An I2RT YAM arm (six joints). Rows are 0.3 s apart.
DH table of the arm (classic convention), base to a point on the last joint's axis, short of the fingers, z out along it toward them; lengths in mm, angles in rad. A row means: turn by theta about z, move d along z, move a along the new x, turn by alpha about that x. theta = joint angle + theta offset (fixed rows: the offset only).
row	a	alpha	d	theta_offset
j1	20	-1.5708	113.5	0
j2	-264	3.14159	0	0
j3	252.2	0	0	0.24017
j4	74	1.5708	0	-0.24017
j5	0	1.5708	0	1.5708
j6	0	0	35.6	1.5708
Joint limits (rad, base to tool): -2.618..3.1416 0..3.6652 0..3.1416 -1.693..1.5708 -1.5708..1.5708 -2.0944..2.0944
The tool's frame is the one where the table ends.
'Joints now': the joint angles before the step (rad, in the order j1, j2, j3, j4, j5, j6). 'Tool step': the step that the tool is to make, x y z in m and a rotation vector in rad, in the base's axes. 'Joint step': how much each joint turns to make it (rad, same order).
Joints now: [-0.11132 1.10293 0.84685 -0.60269 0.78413 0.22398]
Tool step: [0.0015 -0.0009 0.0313 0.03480 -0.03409 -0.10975]
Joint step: [0.00105 0.04263 0.16520 -0.20746 0.03880 0.15952]
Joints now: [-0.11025 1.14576 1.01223 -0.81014 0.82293 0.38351]
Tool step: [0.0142 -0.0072 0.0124 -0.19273 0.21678 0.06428]
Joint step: [-0.01158 0.05871 0.06341 0.03713 0.12797 -0.30254]
